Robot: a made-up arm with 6 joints. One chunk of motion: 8 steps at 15 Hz.
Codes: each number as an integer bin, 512 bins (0 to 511) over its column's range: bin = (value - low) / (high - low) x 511, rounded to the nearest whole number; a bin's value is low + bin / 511 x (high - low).
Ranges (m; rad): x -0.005..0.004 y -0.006..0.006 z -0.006..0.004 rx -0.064..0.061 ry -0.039..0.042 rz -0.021..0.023
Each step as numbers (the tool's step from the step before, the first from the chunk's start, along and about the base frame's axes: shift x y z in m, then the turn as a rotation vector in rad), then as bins.
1 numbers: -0.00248 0.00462 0.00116 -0.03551 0.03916 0.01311
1 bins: 143 452 366 116 493 396
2 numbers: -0.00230 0.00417 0.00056 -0.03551 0.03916 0.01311
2 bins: 153 433 335 116 493 396
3 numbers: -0.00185 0.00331 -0.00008 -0.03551 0.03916 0.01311
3 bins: 179 396 303 116 493 396
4 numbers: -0.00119 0.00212 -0.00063 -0.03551 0.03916 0.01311
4 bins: 216 346 274 116 493 396
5 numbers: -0.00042 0.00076 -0.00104 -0.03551 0.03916 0.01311
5 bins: 260 288 253 116 493 396
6 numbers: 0.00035 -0.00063 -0.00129 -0.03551 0.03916 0.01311
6 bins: 304 229 241 116 493 396
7 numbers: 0.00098 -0.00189 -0.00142 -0.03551 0.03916 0.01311
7 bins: 340 175 234 116 493 396
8 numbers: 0.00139 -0.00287 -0.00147 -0.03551 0.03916 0.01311
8 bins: 363 133 231 116 493 396
